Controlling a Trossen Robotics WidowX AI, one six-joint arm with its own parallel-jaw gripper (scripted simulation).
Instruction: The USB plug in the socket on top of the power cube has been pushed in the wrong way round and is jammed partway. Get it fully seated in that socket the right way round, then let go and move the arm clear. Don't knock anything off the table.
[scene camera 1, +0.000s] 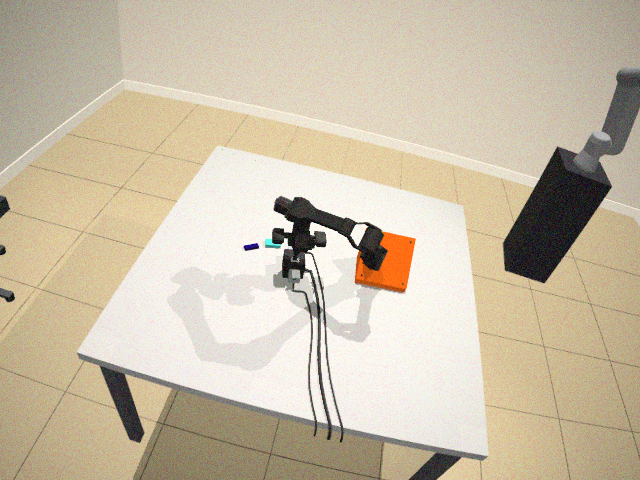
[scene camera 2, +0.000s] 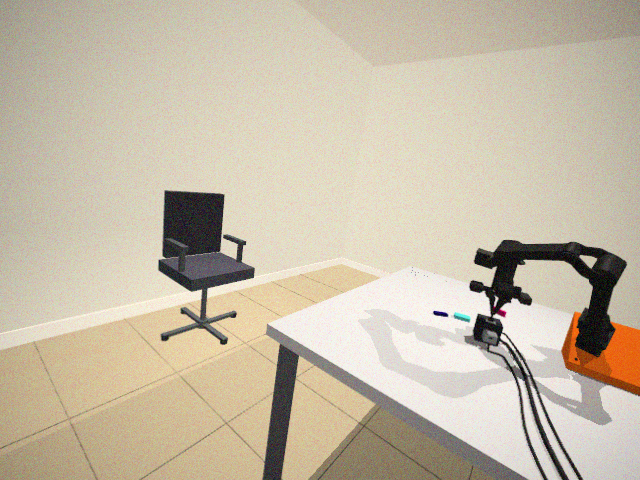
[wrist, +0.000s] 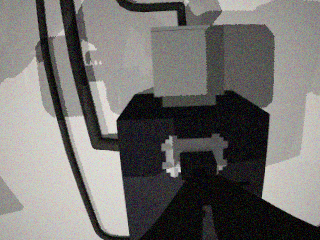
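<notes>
A USB plug (wrist: 194, 162) and a power cube (wrist: 144, 124) are visible to me. So is my gripper (scene camera 2: 492, 314), which appears too in scene camera 1 (scene camera 1: 295, 254) and in the wrist view (wrist: 204, 186).
</notes>
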